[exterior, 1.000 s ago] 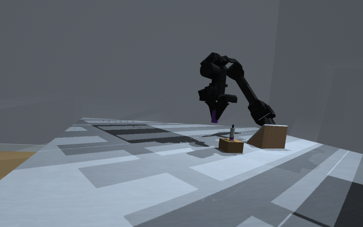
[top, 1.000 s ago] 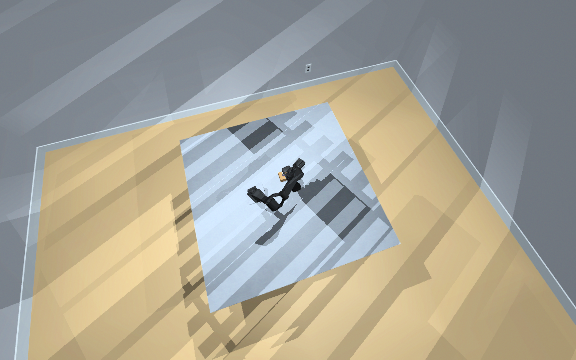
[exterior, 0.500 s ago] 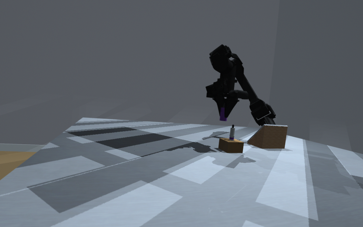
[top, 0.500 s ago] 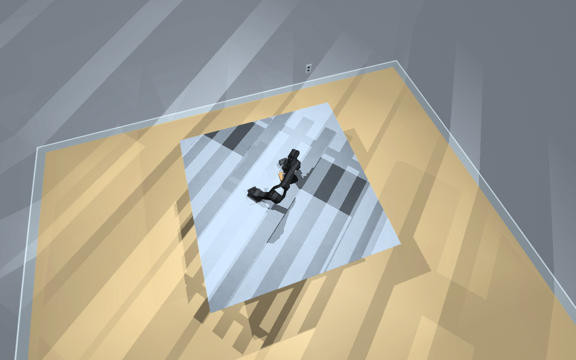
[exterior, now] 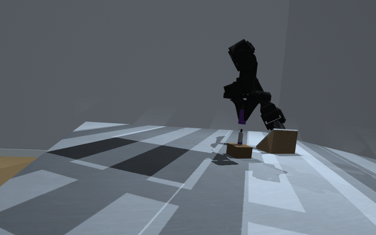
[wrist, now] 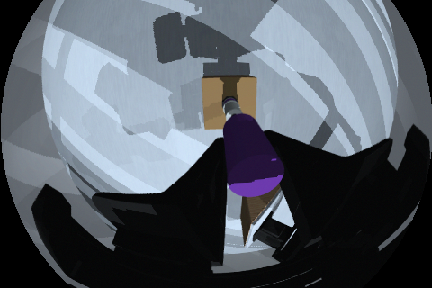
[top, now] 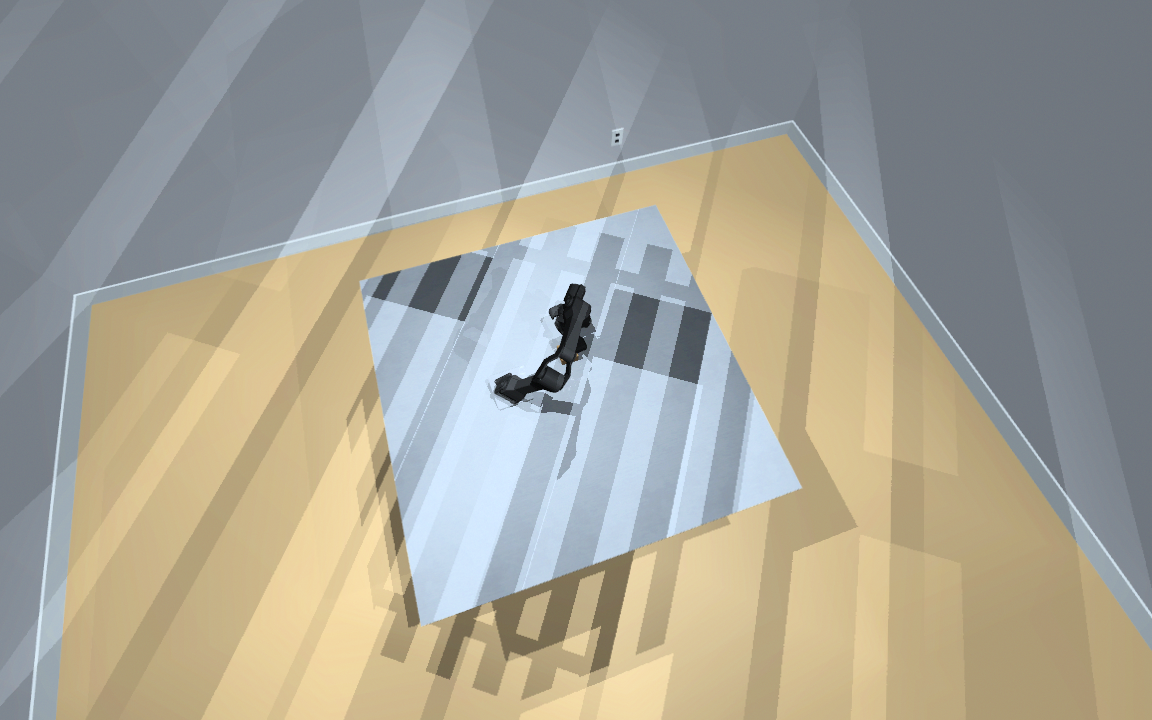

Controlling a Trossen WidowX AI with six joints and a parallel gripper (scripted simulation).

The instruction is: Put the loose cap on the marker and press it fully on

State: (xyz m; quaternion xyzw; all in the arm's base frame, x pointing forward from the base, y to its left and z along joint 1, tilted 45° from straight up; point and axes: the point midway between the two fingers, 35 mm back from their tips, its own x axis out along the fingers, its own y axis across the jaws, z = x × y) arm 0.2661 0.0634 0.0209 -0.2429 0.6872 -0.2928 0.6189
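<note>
The brown holder block lies 11 cm below my gripper tip. Round my gripper tip: purple cap: 1 cm above.
</note>
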